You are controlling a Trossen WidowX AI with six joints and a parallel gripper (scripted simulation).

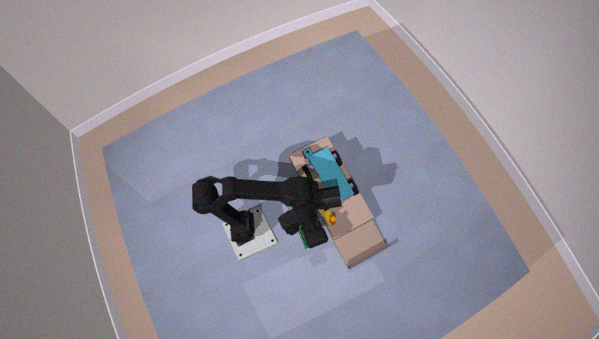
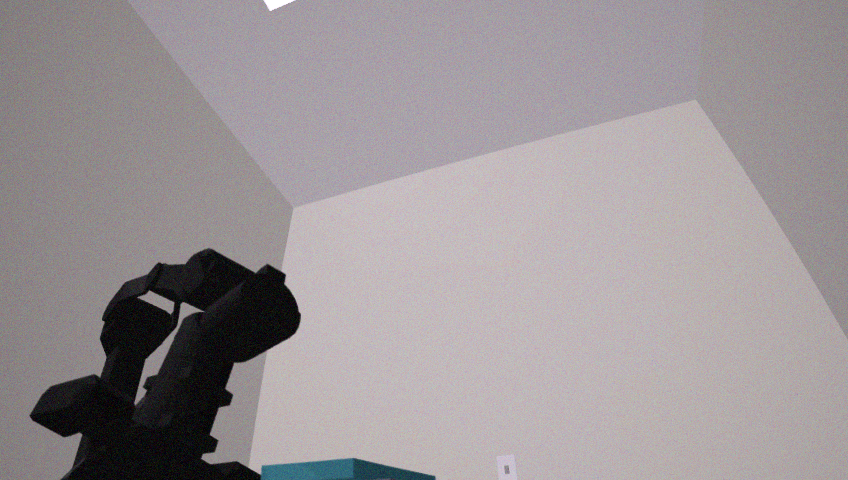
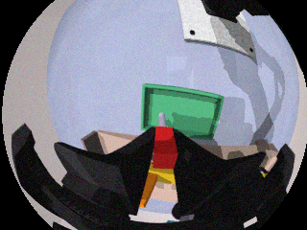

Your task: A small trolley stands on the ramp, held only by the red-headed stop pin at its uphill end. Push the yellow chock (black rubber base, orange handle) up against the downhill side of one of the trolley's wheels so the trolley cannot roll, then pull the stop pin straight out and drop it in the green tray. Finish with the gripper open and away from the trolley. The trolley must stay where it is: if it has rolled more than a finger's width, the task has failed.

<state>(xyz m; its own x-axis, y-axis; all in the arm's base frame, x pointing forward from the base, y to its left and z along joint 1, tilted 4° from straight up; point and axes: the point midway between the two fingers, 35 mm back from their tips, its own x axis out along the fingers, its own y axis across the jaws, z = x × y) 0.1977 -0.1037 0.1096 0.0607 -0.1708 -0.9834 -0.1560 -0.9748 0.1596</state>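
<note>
My gripper tip is now 2 cm to the right of the green tray and 8 cm above it. Round my gripper tip: cyan trolley 13 cm ahead, 10 cm to the left, 4 cm above; then ramp 13 cm ahead, 10 cm to the left, 3 cm below; then red-headed stop pin right at my gripper tip.
</note>
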